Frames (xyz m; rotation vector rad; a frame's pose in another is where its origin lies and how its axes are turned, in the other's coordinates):
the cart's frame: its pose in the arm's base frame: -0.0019 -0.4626 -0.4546 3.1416 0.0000 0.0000
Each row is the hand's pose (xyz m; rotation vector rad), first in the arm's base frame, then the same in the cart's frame.
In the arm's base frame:
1: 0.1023 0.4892 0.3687 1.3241 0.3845 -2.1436
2: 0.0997 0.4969 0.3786 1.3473 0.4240 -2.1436
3: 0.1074 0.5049 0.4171 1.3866 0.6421 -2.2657
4: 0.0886 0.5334 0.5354 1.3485 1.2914 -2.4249
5: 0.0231 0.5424 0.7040 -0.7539 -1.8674 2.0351
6: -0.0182 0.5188 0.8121 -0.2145 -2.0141 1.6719
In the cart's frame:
1: 0.1042 -0.9518 -0.8233 -0.7074 -1.9479 -0.3494
2: 0.1016 -0.9595 -0.8332 -0.6842 -1.9339 -0.3825
3: 0.1093 -0.9675 -0.8717 -0.4915 -1.9660 -0.5572
4: 0.0905 -0.9960 -0.9900 -0.1007 -1.9661 -1.0471
5: 0.0250 -1.0050 -1.1586 0.3758 -1.9060 -1.7489
6: -0.0163 -0.9814 -1.2667 0.7625 -1.8423 -2.2194

